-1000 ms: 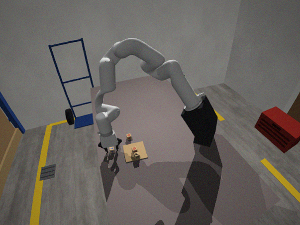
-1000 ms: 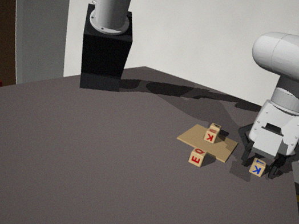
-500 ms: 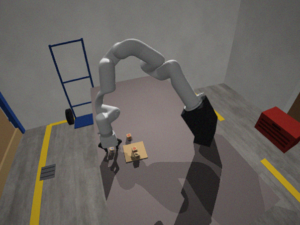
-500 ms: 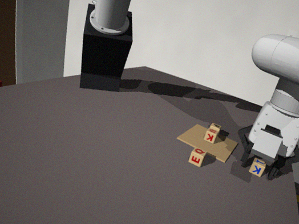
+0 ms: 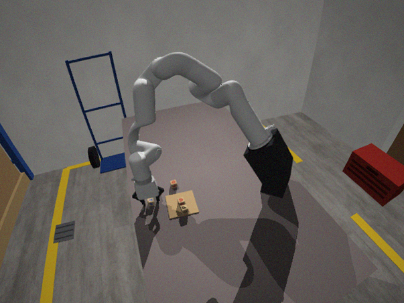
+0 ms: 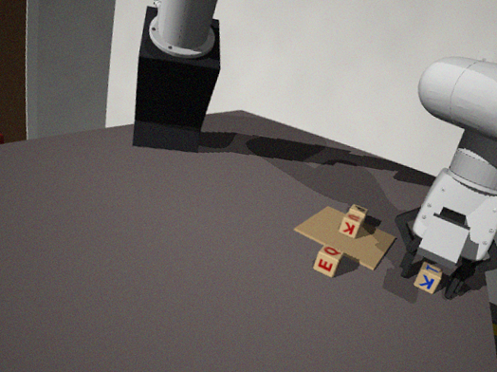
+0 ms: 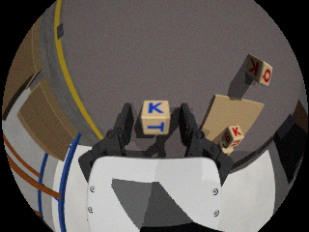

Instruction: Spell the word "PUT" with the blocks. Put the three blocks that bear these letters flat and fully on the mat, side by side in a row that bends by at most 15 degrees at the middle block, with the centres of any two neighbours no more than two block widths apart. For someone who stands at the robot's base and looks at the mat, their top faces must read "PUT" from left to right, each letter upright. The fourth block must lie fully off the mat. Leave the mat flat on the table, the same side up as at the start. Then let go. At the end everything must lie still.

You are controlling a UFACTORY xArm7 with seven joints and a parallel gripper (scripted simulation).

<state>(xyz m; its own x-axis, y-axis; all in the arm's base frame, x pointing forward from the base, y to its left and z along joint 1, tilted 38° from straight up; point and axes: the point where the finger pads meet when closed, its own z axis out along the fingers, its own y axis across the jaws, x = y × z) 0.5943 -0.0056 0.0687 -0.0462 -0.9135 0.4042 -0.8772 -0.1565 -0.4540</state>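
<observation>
Right now my hand is 14 cm past the tan mat, 5 cm to the right of it and 2 cm above it.
</observation>
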